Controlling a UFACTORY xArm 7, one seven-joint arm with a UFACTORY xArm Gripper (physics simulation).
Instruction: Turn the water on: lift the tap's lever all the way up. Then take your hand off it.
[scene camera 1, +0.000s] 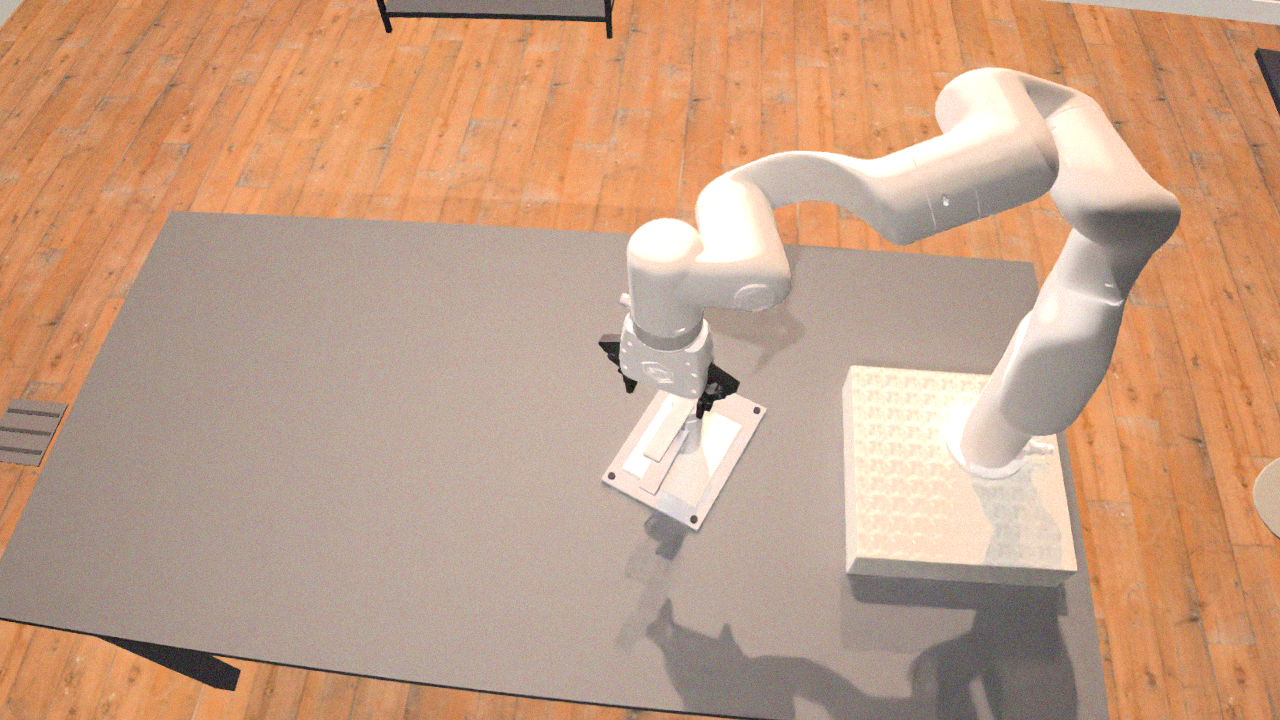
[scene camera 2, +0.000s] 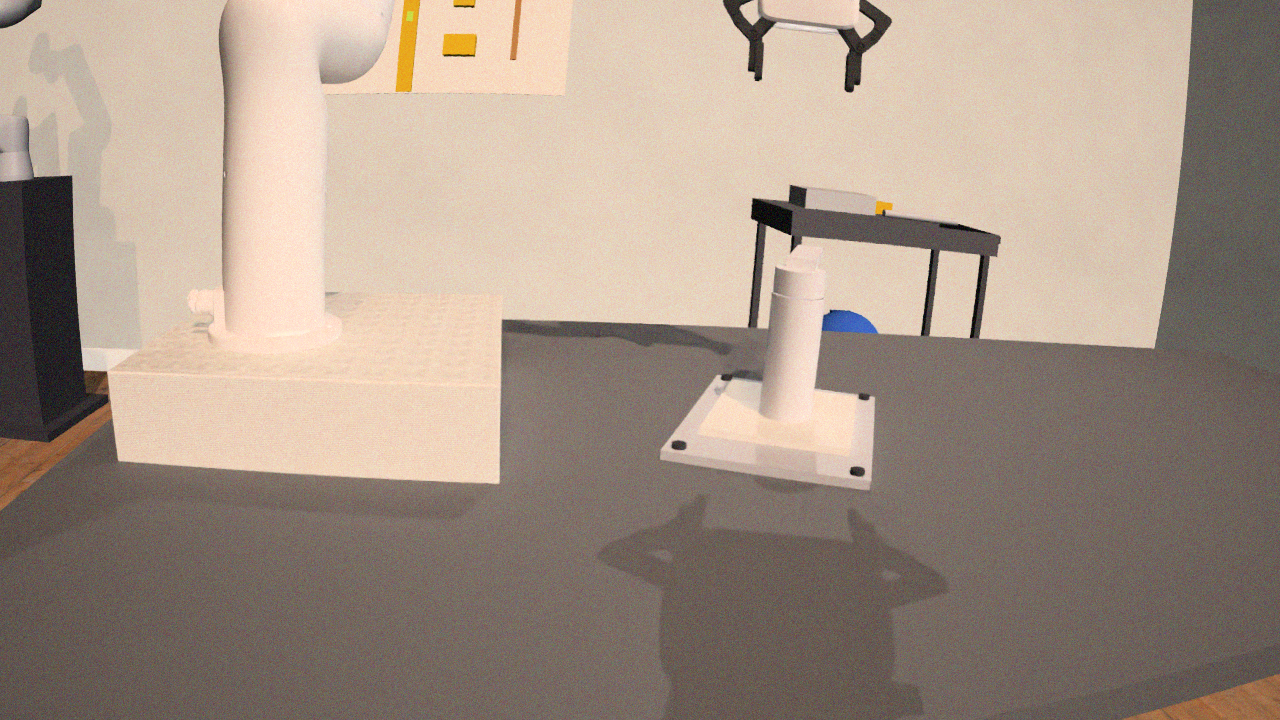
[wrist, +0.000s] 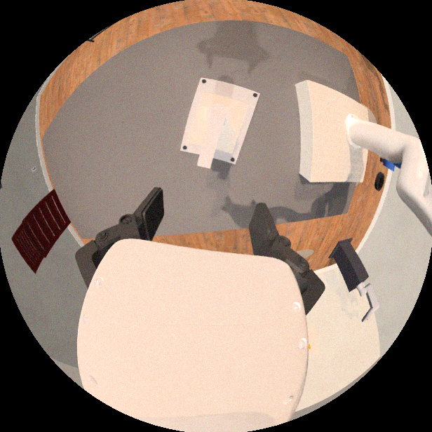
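Pixels of known places: gripper, fingertip midpoint: (scene camera 1: 668, 396) (scene camera 2: 803, 85); arm's base at its link origin: (scene camera 1: 985, 443) (scene camera 2: 274, 335).
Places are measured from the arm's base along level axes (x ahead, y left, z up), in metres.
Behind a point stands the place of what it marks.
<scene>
The white tap (scene camera 1: 691, 437) @(x 0.447, y 0.055, z -0.001 m) (scene camera 2: 792, 358) @(x 0.451, y 0.010, z -0.003 m) stands upright on a pale square-cornered plate (scene camera 1: 726, 465) @(x 0.388, y 0.062, z -0.067 m) (scene camera 2: 769, 461) @(x 0.419, y -0.069, z -0.067 m) (wrist: 244, 130) with dark corner screws. Its flat lever (scene camera 1: 668, 429) @(x 0.478, y 0.088, z 0.081 m) (scene camera 2: 805, 257) @(x 0.464, y 0.045, z 0.081 m) (wrist: 212, 140) is on top of the column, above the spout in scene camera 1. In scene camera 2 the lever is seen end-on behind the cap, so its exact angle is hard to tell. My gripper (scene camera 1: 665, 399) @(x 0.473, y 0.126, z 0.244 m) (scene camera 2: 803, 82) @(x 0.473, y 0.126, z 0.244 m) (wrist: 207, 207) is open and empty. It hangs well above the tap, touching nothing; in scene camera 1 it covers the back part of the tap and plate.
The arm's white base block (scene camera 1: 895, 483) @(x 0.138, y 0.087, z 0.000 m) (scene camera 2: 313, 420) @(x 0.072, y -0.120, z -0.031 m) (wrist: 325, 140) stands on the grey table (scene camera 1: 358, 402) @(x 1.015, y 0.039, z -0.075 m), to the right of the tap in scene camera 1. A dark side table (scene camera 2: 877, 228) stands beyond the table's edge.
</scene>
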